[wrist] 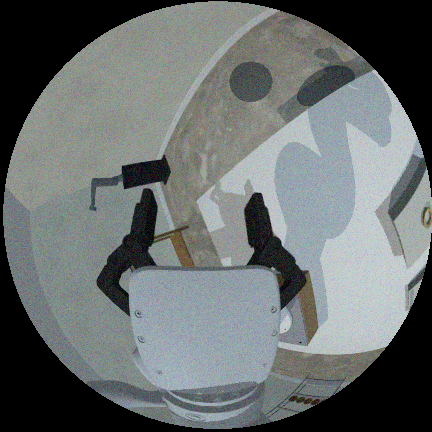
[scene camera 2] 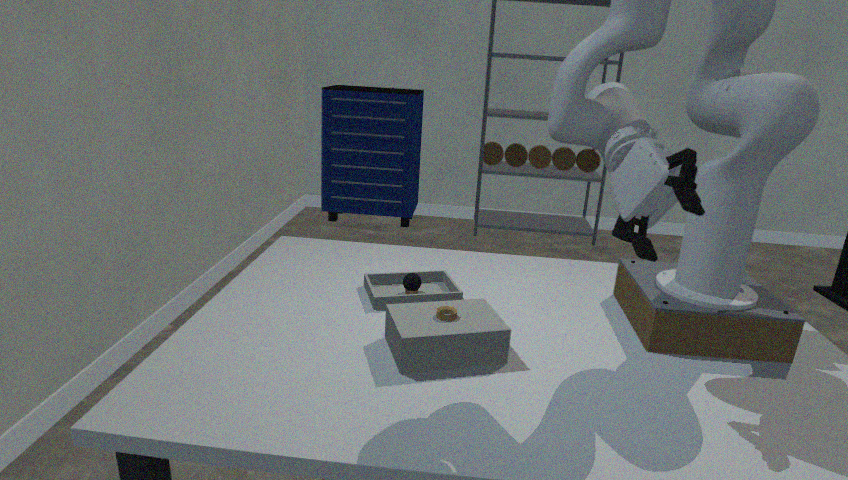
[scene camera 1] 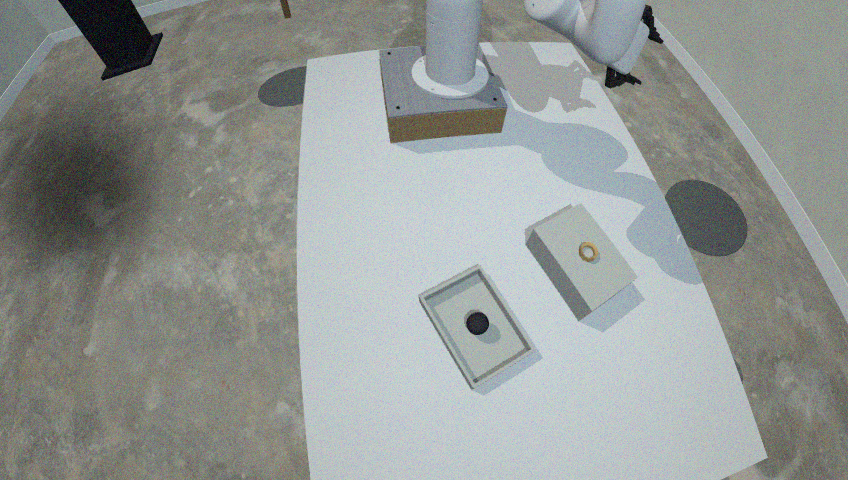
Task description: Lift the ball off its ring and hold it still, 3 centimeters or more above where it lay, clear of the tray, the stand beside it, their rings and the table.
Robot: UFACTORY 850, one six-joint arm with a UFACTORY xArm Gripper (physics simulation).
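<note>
The black ball (scene camera 1: 477,322) (scene camera 2: 411,281) sits inside the shallow grey tray (scene camera 1: 490,359) (scene camera 2: 380,301), near its middle. A bit of an orange ring (scene camera 2: 411,292) shows under the ball in scene camera 2. Beside the tray is a grey box-shaped stand (scene camera 1: 571,273) (scene camera 2: 452,350) (wrist: 410,240) with a bare orange ring (scene camera 1: 581,250) (scene camera 2: 446,318) (wrist: 423,217) on top. My gripper (scene camera 1: 649,61) (scene camera 2: 678,235) (wrist: 201,198) is wide open and empty, raised near the arm's base, far from the ball and tilted sideways. The ball does not show in the wrist view.
The white table (scene camera 1: 357,237) (scene camera 2: 238,333) (wrist: 345,300) carries the tray, the stand and the arm's wooden base block (scene camera 1: 446,124) (scene camera 2: 726,333) (wrist: 311,310). The stand is nearer the arm's shadow than the tray. A blue cabinet (scene camera 2: 371,151) stands on the floor behind the table.
</note>
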